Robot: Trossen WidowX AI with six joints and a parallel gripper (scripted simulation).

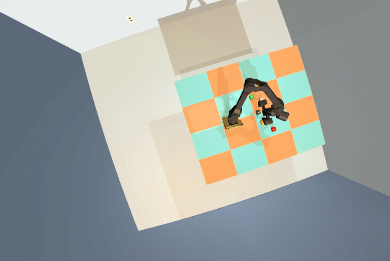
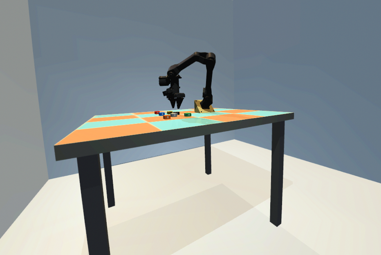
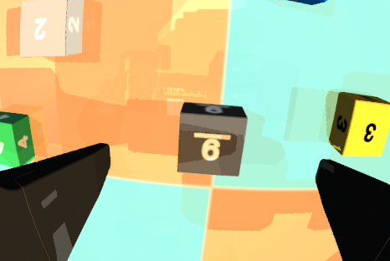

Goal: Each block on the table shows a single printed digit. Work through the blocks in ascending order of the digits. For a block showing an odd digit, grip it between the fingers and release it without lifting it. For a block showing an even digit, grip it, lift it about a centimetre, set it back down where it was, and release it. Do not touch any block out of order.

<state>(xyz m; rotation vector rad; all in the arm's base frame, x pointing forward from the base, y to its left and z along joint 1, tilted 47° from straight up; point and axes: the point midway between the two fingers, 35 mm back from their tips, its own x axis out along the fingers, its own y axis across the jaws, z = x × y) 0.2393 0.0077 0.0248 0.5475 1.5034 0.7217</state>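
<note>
The dark grey block is 3 cm below my gripper tip. Round my gripper tip: blue block 9 cm ahead, 3 cm below, 2 cm to the right; yellow block 9 cm to the right, 3 cm below, 2 cm ahead; green block 14 cm to the left, 3 cm below, 3 cm behind.
</note>
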